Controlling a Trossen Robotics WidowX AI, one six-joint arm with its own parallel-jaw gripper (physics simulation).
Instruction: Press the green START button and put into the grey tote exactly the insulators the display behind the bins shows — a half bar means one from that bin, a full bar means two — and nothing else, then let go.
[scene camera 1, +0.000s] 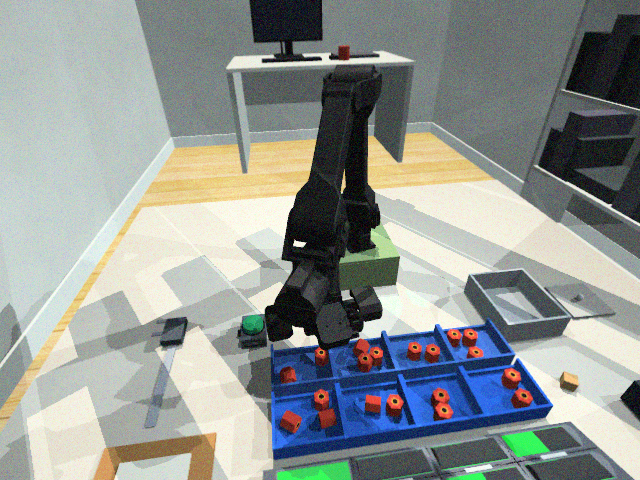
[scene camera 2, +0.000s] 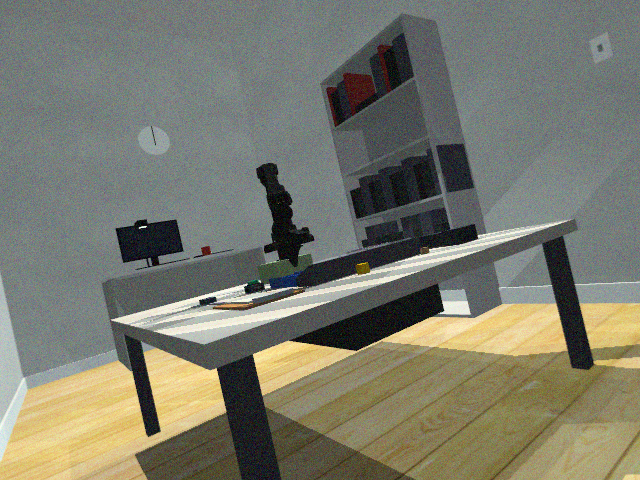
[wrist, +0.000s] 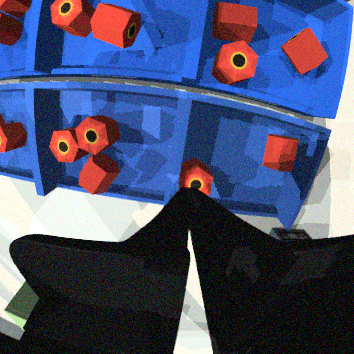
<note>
The gripper (scene camera 1: 325, 345) is shut and holds nothing. Also in view: a green START button (scene camera 1: 253, 333) and a display (scene camera 1: 589, 446).
The gripper also shows in scene camera 2 (scene camera 2: 295, 266) and in the wrist view (wrist: 187, 194). The display is seen too in scene camera 2 (scene camera 2: 326, 271).
</note>
